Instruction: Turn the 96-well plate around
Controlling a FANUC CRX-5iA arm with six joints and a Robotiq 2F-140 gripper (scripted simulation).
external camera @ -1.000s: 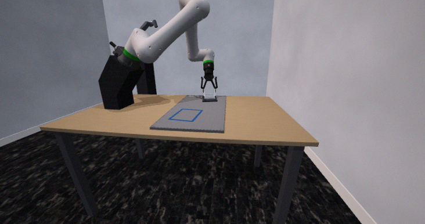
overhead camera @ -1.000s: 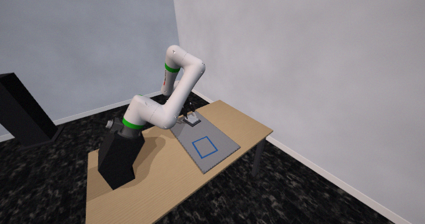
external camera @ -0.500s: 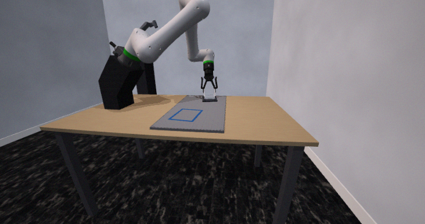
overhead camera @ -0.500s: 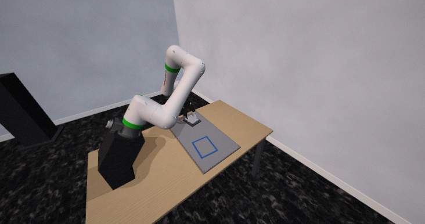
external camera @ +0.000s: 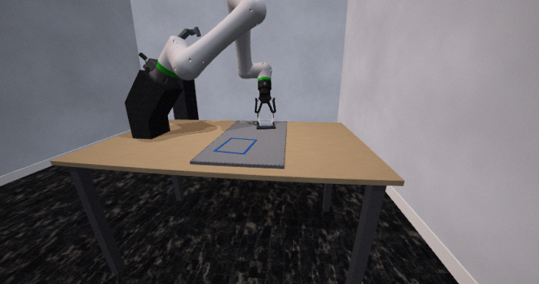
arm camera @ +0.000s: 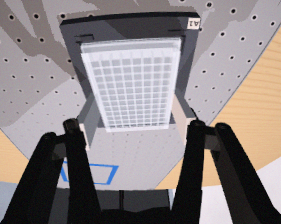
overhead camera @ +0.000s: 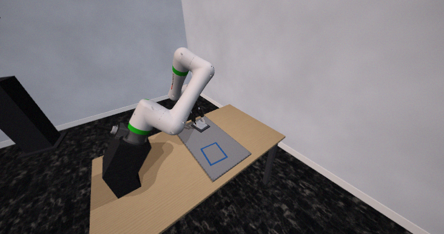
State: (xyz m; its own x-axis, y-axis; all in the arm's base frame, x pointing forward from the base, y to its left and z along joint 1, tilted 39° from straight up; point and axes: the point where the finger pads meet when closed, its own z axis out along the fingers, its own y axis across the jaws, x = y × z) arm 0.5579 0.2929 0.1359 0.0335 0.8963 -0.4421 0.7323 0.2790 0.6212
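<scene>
My gripper is now 3 cm above the white 96-well plate. Round my hand: dark plate nest N1: 4 cm below; A1 label: 9 cm to the left, 3 cm below, 3 cm ahead.
</scene>
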